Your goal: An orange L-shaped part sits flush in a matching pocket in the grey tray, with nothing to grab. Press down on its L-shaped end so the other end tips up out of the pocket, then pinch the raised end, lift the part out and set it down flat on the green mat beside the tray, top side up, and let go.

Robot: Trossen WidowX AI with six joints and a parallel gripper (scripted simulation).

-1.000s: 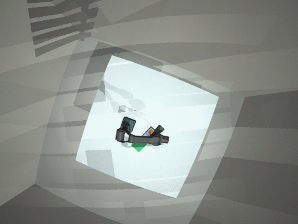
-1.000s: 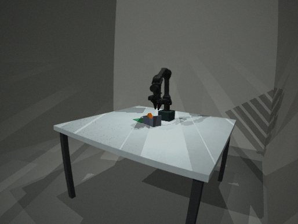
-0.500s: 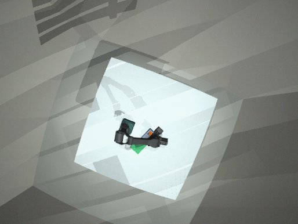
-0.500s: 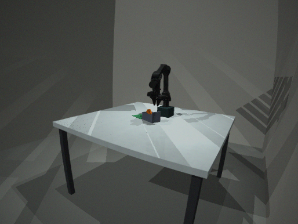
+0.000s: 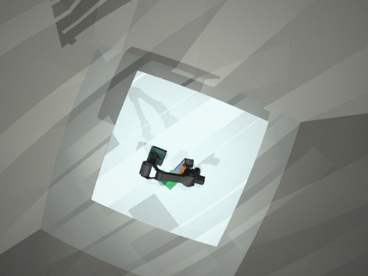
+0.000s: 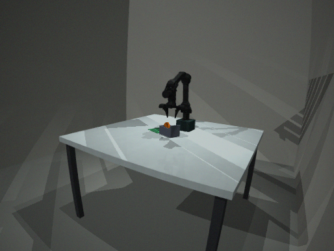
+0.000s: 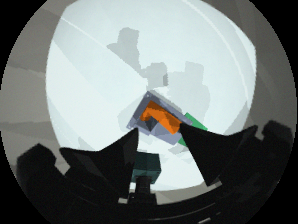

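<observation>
Now: the orange L-shaped part 10 cm below my gripper tip and 2 cm behind it. Round my gripper tip: green mat (16 cm to the right, 16 cm below, 10 cm behind).
</observation>
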